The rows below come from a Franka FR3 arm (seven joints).
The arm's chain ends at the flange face. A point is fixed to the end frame.
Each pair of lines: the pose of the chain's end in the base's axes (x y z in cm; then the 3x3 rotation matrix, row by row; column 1 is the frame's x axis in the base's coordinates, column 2 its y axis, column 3 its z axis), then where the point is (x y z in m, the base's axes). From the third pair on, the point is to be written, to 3 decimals.
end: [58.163 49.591 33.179], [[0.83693 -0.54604 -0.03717], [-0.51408 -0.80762 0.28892], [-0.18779 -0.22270 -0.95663]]
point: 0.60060 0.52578 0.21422
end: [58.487 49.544 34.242], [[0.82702 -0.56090 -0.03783], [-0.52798 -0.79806 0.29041], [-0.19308 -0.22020 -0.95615]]
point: 0.60366 0.52510 0.22476
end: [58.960 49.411 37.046], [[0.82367 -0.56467 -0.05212], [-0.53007 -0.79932 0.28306], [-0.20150 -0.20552 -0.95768]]
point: 0.607 0.523 0.252
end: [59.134 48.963 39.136], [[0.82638 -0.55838 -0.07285], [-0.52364 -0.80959 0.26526], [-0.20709 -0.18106 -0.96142]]
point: 0.606 0.516 0.272
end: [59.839 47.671 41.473], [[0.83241 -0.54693 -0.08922], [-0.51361 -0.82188 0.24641], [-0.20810 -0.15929 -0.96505]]
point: 0.611 0.502 0.295
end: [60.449 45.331 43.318], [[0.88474 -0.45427 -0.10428], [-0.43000 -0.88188 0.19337], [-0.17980 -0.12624 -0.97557]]
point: 0.616 0.474 0.313
